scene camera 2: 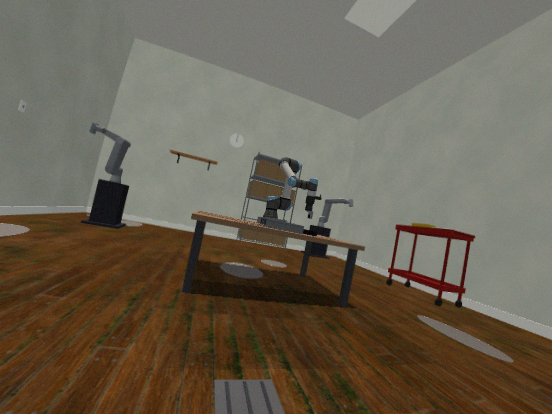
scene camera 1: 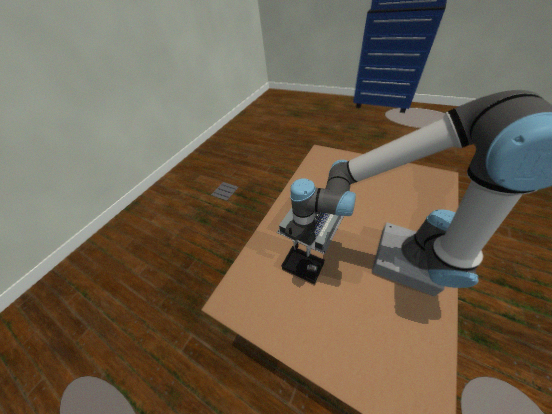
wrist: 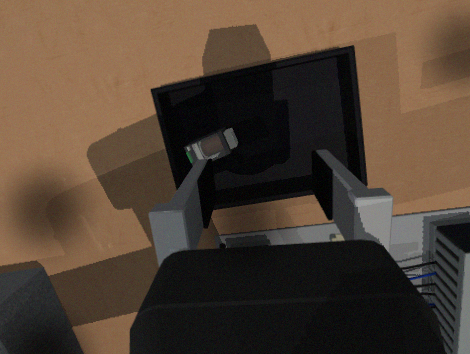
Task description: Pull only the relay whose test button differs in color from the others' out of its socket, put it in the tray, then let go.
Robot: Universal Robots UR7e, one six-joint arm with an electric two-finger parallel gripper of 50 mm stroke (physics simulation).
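Pixels of known places: gripper, fingertip midpoint: (scene camera 2: 309, 218) (scene camera 1: 302, 251) (wrist: 262, 175); arm's base, origin of the base link: (scene camera 2: 270, 218) (scene camera 1: 421, 253).
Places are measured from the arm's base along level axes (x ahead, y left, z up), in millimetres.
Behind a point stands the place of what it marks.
Observation:
The relay (scene camera 1: 312, 267) @[x 414, y 182, z -43 mm] (wrist: 212, 145) @[x 419, y 183, z -43 mm], with a clear case and a green test button at its left end in the wrist view, lies on its side inside the black tray (scene camera 1: 299, 274) @[x 459, y 232, z -40 mm] (wrist: 359, 115) @[x 540, y 168, z -38 mm]. It is at the tray's left part in the wrist view. My gripper (scene camera 1: 302, 251) @[x 461, y 173, z 63 mm] (scene camera 2: 310, 216) @[x 461, y 173, z 63 mm] (wrist: 262, 175) @[x 461, y 173, z 63 mm] is open and empty above the tray, fingers pointing down. In the wrist view the left fingertip overlaps the relay's lower edge; whether they touch is unclear. The other relays' test buttons do not show, hidden under the arm and gripper.
The grey panel (scene camera 1: 286, 228) (wrist: 410, 222) @[x 571, y 45, z -70 mm] stands right beside the tray, partly under the gripper. A slotted grey block (wrist: 452, 280) @[x 582, y 2, z -30 mm] with black and blue wires rises on it. The wooden table (scene camera 1: 350, 320) @[x 224, y 332, z -73 mm] (scene camera 2: 225, 222) @[x 683, y -575, z -90 mm] carries the arm's grey base (scene camera 1: 395, 250) @[x 99, y 20, z 4 mm]. A red cart (scene camera 2: 435, 231) stands apart.

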